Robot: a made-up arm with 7 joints. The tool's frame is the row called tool. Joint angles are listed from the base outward.
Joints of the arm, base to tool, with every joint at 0 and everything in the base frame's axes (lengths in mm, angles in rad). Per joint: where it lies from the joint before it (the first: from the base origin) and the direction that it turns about. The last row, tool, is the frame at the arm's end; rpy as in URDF.
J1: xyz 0.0 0.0 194.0 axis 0 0 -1
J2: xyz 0.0 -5.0 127.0 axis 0 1 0
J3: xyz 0.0 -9.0 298.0 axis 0 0 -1
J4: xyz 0.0 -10.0 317.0 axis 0 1 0
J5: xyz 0.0 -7.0 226.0 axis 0 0 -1
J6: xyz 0.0 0.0 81.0 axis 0 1 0
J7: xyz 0.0 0.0 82.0 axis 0 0 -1
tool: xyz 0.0 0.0 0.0 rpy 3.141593 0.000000 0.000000
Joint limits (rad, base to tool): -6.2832..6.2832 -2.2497..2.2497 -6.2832..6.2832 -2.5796..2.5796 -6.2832..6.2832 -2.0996..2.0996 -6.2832..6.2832
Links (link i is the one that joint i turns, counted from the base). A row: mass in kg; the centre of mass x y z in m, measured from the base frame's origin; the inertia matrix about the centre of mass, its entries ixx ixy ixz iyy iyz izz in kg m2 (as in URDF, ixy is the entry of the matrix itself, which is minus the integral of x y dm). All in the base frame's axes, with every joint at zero. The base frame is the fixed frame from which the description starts. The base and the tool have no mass.
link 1: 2.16; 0.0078 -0.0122 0.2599; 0.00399 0 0 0.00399 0.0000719 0.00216
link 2: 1.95; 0.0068 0.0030 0.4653; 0.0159 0 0 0.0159 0.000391 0.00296
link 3: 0.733; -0.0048 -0.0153 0.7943; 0.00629 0 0 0.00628 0.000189 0.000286
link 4: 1.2; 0.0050 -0.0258 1.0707; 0.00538 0 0 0.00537 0.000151 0.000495
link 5: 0.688; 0.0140 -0.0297 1.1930; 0.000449 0 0 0.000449 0 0.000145
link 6: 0.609; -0.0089 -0.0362 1.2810; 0.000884 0 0 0.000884 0 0.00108
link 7: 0.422; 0.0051 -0.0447 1.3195; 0.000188 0 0 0.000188 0 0.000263
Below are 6 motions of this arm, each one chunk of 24 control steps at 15 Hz.
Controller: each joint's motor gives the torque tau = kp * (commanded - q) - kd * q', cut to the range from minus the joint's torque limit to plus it. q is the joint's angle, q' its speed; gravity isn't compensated. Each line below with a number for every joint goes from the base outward.
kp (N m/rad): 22 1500 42 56 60 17 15
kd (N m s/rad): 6.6 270 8.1 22 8.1 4.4 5.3
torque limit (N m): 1.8 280 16 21 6.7 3.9 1.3
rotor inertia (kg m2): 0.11 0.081 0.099 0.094 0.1 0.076 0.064
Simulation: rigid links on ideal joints. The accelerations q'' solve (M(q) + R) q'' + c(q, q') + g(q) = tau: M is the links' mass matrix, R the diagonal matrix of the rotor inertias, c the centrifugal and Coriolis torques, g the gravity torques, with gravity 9.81 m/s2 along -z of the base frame. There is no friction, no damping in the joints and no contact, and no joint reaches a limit. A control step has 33 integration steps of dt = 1/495 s. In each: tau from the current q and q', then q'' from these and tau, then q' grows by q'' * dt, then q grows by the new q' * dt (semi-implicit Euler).
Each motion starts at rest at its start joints. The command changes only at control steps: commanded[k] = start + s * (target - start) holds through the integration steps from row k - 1 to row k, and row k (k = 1, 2, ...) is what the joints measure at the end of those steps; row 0 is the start. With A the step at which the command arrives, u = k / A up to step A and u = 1 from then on. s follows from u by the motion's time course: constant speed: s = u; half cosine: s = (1 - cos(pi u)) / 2; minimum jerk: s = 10 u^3 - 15 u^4 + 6 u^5; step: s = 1 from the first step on.
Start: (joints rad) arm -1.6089 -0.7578 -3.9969 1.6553 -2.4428 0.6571 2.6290
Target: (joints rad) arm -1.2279 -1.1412 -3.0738 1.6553 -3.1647 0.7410 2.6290
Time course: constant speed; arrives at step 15
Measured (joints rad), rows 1 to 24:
1: -1.6153 -0.7689 -3.9720 1.6655 -2.4597 0.6551 2.6287
2: -1.6227 -0.7852 -3.9265 1.6770 -2.4899 0.6511 2.6283
3: -1.6260 -0.8046 -3.8751 1.6865 -2.5277 0.6489 2.6279
4: -1.6244 -0.8261 -3.8209 1.6941 -2.5700 0.6485 2.6276
5: -1.6174 -0.8490 -3.7653 1.6999 -2.6148 0.6495 2.6274
6: -1.6051 -0.8728 -3.7091 1.7042 -2.6611 0.6518 2.6272
7: -1.5875 -0.8973 -3.6525 1.7072 -2.7082 0.6550 2.6271
8: -1.5651 -0.9222 -3.5958 1.7092 -2.7558 0.6589 2.6271
9: -1.5389 -0.9473 -3.5387 1.7102 -2.8036 0.6635 2.6270
10: -1.5101 -0.9727 -3.4815 1.7105 -2.8516 0.6685 2.6270
11: -1.4794 -0.9982 -3.4244 1.7102 -2.8997 0.6738 2.6270
12: -1.4475 -1.0237 -3.3678 1.7094 -2.9478 0.6794 2.6270
13: -1.4152 -1.0493 -3.3116 1.7083 -2.9959 0.6851 2.6270
14: -1.3828 -1.0750 -3.2558 1.7069 -3.0439 0.6910 2.6270
15: -1.3507 -1.1006 -3.2006 1.7053 -3.0919 0.6969 2.6270
16: -1.3161 -1.1185 -3.1587 1.7045 -3.1229 0.7011 2.6270
17: -1.2815 -1.1307 -3.1302 1.7034 -3.1408 0.7045 2.6270
18: -1.2491 -1.1391 -3.1118 1.7024 -3.1511 0.7074 2.6270
19: -1.2200 -1.1448 -3.1002 1.7014 -3.1571 0.7096 2.6270
20: -1.1948 -1.1487 -3.0928 1.7006 -3.1605 0.7113 2.6270
21: -1.1741 -1.1514 -3.0881 1.6998 -3.1624 0.7127 2.6270
22: -1.1582 -1.1532 -3.0852 1.6992 -3.1635 0.7137 2.6270
23: -1.1473 -1.1544 -3.0833 1.6987 -3.1642 0.7145 2.6270
24: -1.1415 -1.1553 -3.0821 1.6983 -3.1645 0.7151 2.6270

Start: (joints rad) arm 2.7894 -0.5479 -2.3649 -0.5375 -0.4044 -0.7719 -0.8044
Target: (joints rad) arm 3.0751 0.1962 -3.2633 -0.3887 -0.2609 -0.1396 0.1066
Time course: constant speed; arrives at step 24
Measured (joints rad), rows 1 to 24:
1: 2.7921 -0.5414 -2.3653 -0.5378 -0.4015 -0.7701 -0.7988
2: 2.7962 -0.5272 -2.3754 -0.5374 -0.3972 -0.7634 -0.7875
3: 2.8016 -0.5075 -2.3953 -0.5367 -0.3922 -0.7522 -0.7714
4: 2.8084 -0.4840 -2.4219 -0.5356 -0.3869 -0.7376 -0.7514
5: 2.8164 -0.4579 -2.4532 -0.5340 -0.3814 -0.7203 -0.7282
6: 2.8255 -0.4300 -2.4874 -0.5321 -0.3757 -0.7009 -0.7023
7: 2.8354 -0.4010 -2.5236 -0.5298 -0.3700 -0.6800 -0.6743
8: 2.8458 -0.3711 -2.5611 -0.5272 -0.3643 -0.6578 -0.6444
9: 2.8565 -0.3407 -2.5994 -0.5244 -0.3584 -0.6348 -0.6131
10: 2.8675 -0.3099 -2.6382 -0.5214 -0.3526 -0.6110 -0.5806
11: 2.8786 -0.2789 -2.6771 -0.5183 -0.3467 -0.5866 -0.5471
12: 2.8897 -0.2476 -2.7162 -0.5151 -0.3408 -0.5619 -0.5127
13: 2.9009 -0.2163 -2.7552 -0.5118 -0.3349 -0.5368 -0.4777
14: 2.9121 -0.1848 -2.7941 -0.5085 -0.3290 -0.5114 -0.4422
15: 2.9233 -0.1533 -2.8329 -0.5052 -0.3230 -0.4859 -0.4062
16: 2.9346 -0.1218 -2.8716 -0.5019 -0.3171 -0.4603 -0.3698
17: 2.9458 -0.0902 -2.9101 -0.4986 -0.3111 -0.4345 -0.3331
18: 2.9571 -0.0586 -2.9484 -0.4953 -0.3051 -0.4086 -0.2962
19: 2.9684 -0.0270 -2.9865 -0.4920 -0.2992 -0.3827 -0.2591
20: 2.9798 0.0046 -3.0244 -0.4888 -0.2932 -0.3567 -0.2218
21: 2.9911 0.0362 -3.0621 -0.4855 -0.2872 -0.3307 -0.1844
22: 3.0025 0.0678 -3.0996 -0.4823 -0.2812 -0.3046 -0.1469
23: 3.0138 0.0994 -3.1369 -0.4791 -0.2752 -0.2785 -0.1092
24: 3.0252 0.1310 -3.1740 -0.4758 -0.2692 -0.2524 -0.0716

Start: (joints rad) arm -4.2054 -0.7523 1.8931 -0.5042 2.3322 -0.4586 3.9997
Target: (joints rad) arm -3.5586 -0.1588 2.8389 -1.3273 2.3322 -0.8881 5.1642
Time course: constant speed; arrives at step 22
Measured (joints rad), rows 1 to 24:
1: -4.2068 -0.7483 1.8893 -0.5113 2.3328 -0.4614 4.0077
2: -4.2063 -0.7375 1.8954 -0.5229 2.3332 -0.4676 4.0236
3: -4.2021 -0.7214 1.9138 -0.5386 2.3335 -0.4773 4.0460
4: -4.1926 -0.7017 1.9406 -0.5580 2.3335 -0.4898 4.0739
5: -4.1774 -0.6794 1.9730 -0.5807 2.3335 -0.5041 4.1062
6: -4.1564 -0.6555 2.0089 -0.6064 2.3334 -0.5198 4.1421
7: -4.1301 -0.6304 2.0473 -0.6347 2.3334 -0.5365 4.1811
8: -4.0996 -0.6046 2.0872 -0.6652 2.3332 -0.5538 4.2225
9: -4.0661 -0.5781 2.1282 -0.6978 2.3331 -0.5717 4.2660
10: -4.0311 -0.5512 2.1700 -0.7320 2.3329 -0.5899 4.3112
11: -3.9957 -0.5241 2.2125 -0.7676 2.3328 -0.6084 4.3578
12: -3.9610 -0.4968 2.2556 -0.8043 2.3326 -0.6272 4.4056
13: -3.9275 -0.4693 2.2993 -0.8419 2.3324 -0.6462 4.4543
14: -3.8954 -0.4417 2.3435 -0.8802 2.3322 -0.6654 4.5037
15: -3.8645 -0.4141 2.3882 -0.9192 2.3319 -0.6847 4.5538
16: -3.8347 -0.3864 2.4332 -0.9587 2.3317 -0.7041 4.6045
17: -3.8057 -0.3587 2.4786 -0.9987 2.3314 -0.7235 4.6556
18: -3.7772 -0.3310 2.5242 -1.0391 2.3312 -0.7428 4.7070
19: -3.7491 -0.3032 2.5700 -1.0798 2.3309 -0.7621 4.7588
20: -3.7212 -0.2755 2.6159 -1.1208 2.3306 -0.7813 4.8108
21: -3.6935 -0.2477 2.6620 -1.1620 2.3303 -0.8005 4.8630
22: -3.6659 -0.2200 2.7081 -1.2033 2.3300 -0.8195 4.9153
23: -3.6382 -0.2001 2.7486 -1.2412 2.3293 -0.8345 4.9600
24: -3.6165 -0.1865 2.7777 -1.2731 2.3288 -0.8461 4.9967

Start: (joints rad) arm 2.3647 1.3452 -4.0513 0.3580 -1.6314 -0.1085 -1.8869
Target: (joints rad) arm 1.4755 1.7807 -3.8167 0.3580 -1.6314 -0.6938 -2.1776
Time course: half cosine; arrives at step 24
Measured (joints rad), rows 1 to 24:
1: 2.3656 1.3512 -4.0592 0.3511 -1.6314 -0.1057 -1.8870
2: 2.3661 1.3578 -4.0679 0.3428 -1.6314 -0.1025 -1.8877
3: 2.3655 1.3651 -4.0723 0.3362 -1.6314 -0.1026 -1.8892
4: 2.3632 1.3741 -4.0731 0.3309 -1.6314 -0.1065 -1.8919
5: 2.3585 1.3851 -4.0710 0.3267 -1.6314 -0.1144 -1.8959
6: 2.3509 1.3986 -4.0664 0.3232 -1.6314 -0.1263 -1.9014
7: 2.3400 1.4145 -4.0595 0.3200 -1.6313 -0.1421 -1.9084
8: 2.3261 1.4329 -4.0507 0.3171 -1.6313 -0.1616 -1.9169
9: 2.3090 1.4536 -4.0402 0.3142 -1.6312 -0.1846 -1.9269
10: 2.2889 1.4763 -4.0283 0.3114 -1.6311 -0.2107 -1.9383
11: 2.2658 1.5006 -4.0152 0.3085 -1.6310 -0.2396 -1.9510
12: 2.2396 1.5263 -4.0012 0.3057 -1.6309 -0.2707 -1.9648
13: 2.2104 1.5529 -3.9864 0.3027 -1.6308 -0.3036 -1.9795
14: 2.1780 1.5799 -3.9713 0.2998 -1.6306 -0.3377 -1.9949
15: 2.1426 1.6069 -3.9560 0.2968 -1.6304 -0.3724 -2.0109
16: 2.1038 1.6336 -3.9408 0.2938 -1.6302 -0.4072 -2.0270
17: 2.0618 1.6593 -3.9259 0.2908 -1.6300 -0.4415 -2.0431
18: 2.0165 1.6837 -3.9116 0.2879 -1.6297 -0.4747 -2.0590
19: 1.9676 1.7063 -3.8982 0.2850 -1.6295 -0.5062 -2.0743
20: 1.9152 1.7269 -3.8858 0.2823 -1.6292 -0.5355 -2.0888
21: 1.8592 1.7449 -3.8747 0.2798 -1.6290 -0.5621 -2.1023
22: 1.7997 1.7602 -3.8651 0.2773 -1.6288 -0.5856 -2.1145
23: 1.7383 1.7724 -3.8565 0.2744 -1.6286 -0.6057 -2.1254
24: 1.6772 1.7814 -3.8492 0.2714 -1.6283 -0.6222 -2.1346

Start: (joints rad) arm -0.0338 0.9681 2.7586 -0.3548 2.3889 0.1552 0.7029
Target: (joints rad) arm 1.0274 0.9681 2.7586 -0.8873 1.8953 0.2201 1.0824
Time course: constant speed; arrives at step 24
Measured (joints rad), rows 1 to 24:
1: -0.0316 0.9726 2.7633 -0.3715 2.3817 0.1576 0.7050
2: -0.0265 0.9768 2.7697 -0.3947 2.3691 0.1621 0.7092
3: -0.0177 0.9797 2.7741 -0.4180 2.3531 0.1664 0.7155
4: -0.0048 0.9817 2.7772 -0.4411 2.3352 0.1703 0.7235
5: 0.0121 0.9830 2.7795 -0.4640 2.3162 0.1738 0.7329
6: 0.0332 0.9840 2.7813 -0.4869 2.2966 0.1770 0.7434
7: 0.0584 0.9846 2.7828 -0.5096 2.2766 0.1800 0.7548
8: 0.0876 0.9850 2.7840 -0.5323 2.2564 0.1828 0.7671
9: 0.1209 0.9854 2.7851 -0.5549 2.2361 0.1854 0.7800
10: 0.1582 0.9856 2.7861 -0.5774 2.2157 0.1878 0.7934
11: 0.1996 0.9857 2.7870 -0.5999 2.1952 0.1902 0.8072
12: 0.2447 0.9859 2.7881 -0.6222 2.1747 0.1924 0.8214
13: 0.2929 0.9860 2.7895 -0.6444 2.1542 0.1945 0.8359
14: 0.3435 0.9860 2.7911 -0.6665 2.1338 0.1965 0.8506
15: 0.3957 0.9861 2.7928 -0.6885 2.1133 0.1984 0.8656
16: 0.4489 0.9861 2.7945 -0.7104 2.0928 0.2001 0.8807
17: 0.5025 0.9861 2.7963 -0.7323 2.0723 0.2019 0.8960
18: 0.5560 0.9861 2.7980 -0.7540 2.0517 0.2037 0.9113
19: 0.6091 0.9861 2.7996 -0.7758 2.0312 0.2054 0.9268
20: 0.6614 0.9861 2.8011 -0.7975 2.0107 0.2072 0.9423
21: 0.7127 0.9861 2.8024 -0.8192 1.9902 0.2090 0.9579
22: 0.7630 0.9861 2.8036 -0.8409 1.9696 0.2108 0.9735
23: 0.8122 0.9861 2.8047 -0.8625 1.9491 0.2127 0.9892
24: 0.8602 0.9860 2.8055 -0.8842 1.9286 0.2146 1.0049

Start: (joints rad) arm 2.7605 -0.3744 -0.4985 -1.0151 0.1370 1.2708 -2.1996
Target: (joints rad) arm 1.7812 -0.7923 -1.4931 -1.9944 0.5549 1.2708 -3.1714
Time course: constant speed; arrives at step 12
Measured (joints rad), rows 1 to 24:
1: 2.7589 -0.3872 -0.5136 -1.0380 0.1489 1.2724 -2.2117
2: 2.7525 -0.4078 -0.5439 -1.0749 0.1702 1.2717 -2.2362
3: 2.7414 -0.4331 -0.5882 -1.1196 0.1970 1.2702 -2.2708
4: 2.7252 -0.4616 -0.6423 -1.1707 0.2272 1.2682 -2.3137
5: 2.7038 -0.4923 -0.7029 -1.2268 0.2593 1.2659 -2.3634
6: 2.6768 -0.5244 -0.7676 -1.2869 0.2924 1.2635 -2.4187
7: 2.6437 -0.5575 -0.8351 -1.3502 0.3262 1.2611 -2.4786
8: 2.6042 -0.5912 -0.9044 -1.4159 0.3603 1.2587 -2.5423
9: 2.5576 -0.6253 -0.9749 -1.4834 0.3946 1.2564 -2.6090
10: 2.5032 -0.6597 -1.0465 -1.5524 0.4290 1.2542 -2.6784
11: 2.4399 -0.6942 -1.1188 -1.6224 0.4634 1.2523 -2.7498
12: 2.3668 -0.7288 -1.1921 -1.6932 0.4978 1.2507 -2.8229
13: 2.2797 -0.7526 -1.2447 -1.7537 0.5200 1.2492 -2.8852
14: 2.1819 -0.7688 -1.2825 -1.8039 0.5330 1.2479 -2.9364
15: 2.0843 -0.7798 -1.3117 -1.8462 0.5409 1.2466 -2.9786
16: 1.9914 -0.7872 -1.3333 -1.8815 0.5455 1.2457 -3.0133
17: 1.9042 -0.7923 -1.3487 -1.9111 0.5482 1.2451 -3.0418
18: 1.8233 -0.7957 -1.3597 -1.9359 0.5497 1.2447 -3.0653
19: 1.7495 -0.7980 -1.3677 -1.9568 0.5506 1.2444 -3.0846
20: 1.6833 -0.7995 -1.3736 -1.9743 0.5512 1.2442 -3.1004
21: 1.6251 -0.8005 -1.3780 -1.9891 0.5515 1.2441 -3.1135
22: 1.5752 -0.8012 -1.3815 -2.0015 0.5517 1.2440 -3.1242
23: 1.5338 -0.8016 -1.3841 -2.0120 0.5518 1.2440 -3.1330
24: 1.5012 -0.8019 -1.3862 -2.0209 0.5519 1.2440 -3.1403

